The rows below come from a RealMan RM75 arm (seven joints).
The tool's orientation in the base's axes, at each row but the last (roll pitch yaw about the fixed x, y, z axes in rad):
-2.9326, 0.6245, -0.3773
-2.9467, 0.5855, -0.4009
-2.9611, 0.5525, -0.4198
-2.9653, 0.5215, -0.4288
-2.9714, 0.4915, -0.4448
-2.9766, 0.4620, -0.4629
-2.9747, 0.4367, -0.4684
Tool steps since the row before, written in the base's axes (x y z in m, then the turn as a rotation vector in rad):
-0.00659, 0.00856, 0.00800, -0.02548, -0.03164, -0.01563
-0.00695, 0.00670, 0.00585, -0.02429, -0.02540, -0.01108
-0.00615, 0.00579, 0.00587, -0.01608, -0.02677, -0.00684
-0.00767, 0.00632, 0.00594, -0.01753, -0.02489, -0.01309
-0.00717, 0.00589, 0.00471, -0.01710, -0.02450, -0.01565
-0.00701, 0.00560, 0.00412, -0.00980, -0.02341, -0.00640
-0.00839, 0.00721, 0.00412, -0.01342, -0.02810, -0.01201
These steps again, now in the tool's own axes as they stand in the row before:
-0.01221, -0.00563, 0.00011, -0.00062, 0.04205, 0.01124
-0.01075, -0.00337, 0.00077, -0.00425, 0.03536, 0.00945
-0.00987, -0.00288, -0.00030, 0.00038, 0.03190, 0.00211
-0.01129, -0.00258, 0.00009, 0.00167, 0.03194, 0.00867
-0.01016, -0.00218, 0.00047, 0.00307, 0.03178, 0.01088
-0.00969, -0.00182, 0.00053, 0.00436, 0.02580, 0.00075
-0.01148, -0.00247, 0.00124, 0.00572, 0.03246, 0.00526

